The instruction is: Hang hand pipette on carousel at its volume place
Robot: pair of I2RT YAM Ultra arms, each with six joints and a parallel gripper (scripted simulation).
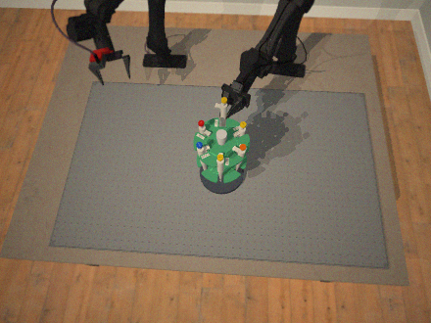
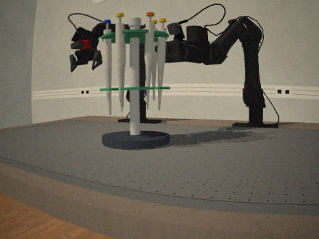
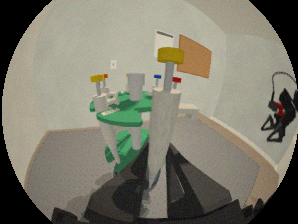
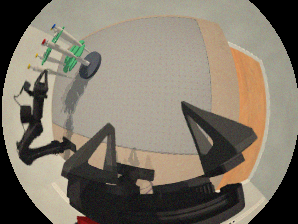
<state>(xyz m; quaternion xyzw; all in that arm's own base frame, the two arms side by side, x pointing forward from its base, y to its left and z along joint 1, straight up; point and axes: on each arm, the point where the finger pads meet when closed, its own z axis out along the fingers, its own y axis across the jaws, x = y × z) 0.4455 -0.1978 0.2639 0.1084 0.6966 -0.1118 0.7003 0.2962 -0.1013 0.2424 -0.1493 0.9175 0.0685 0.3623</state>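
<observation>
The pipette lies 20 mm below my left hand and 10 mm to the right of it.
</observation>
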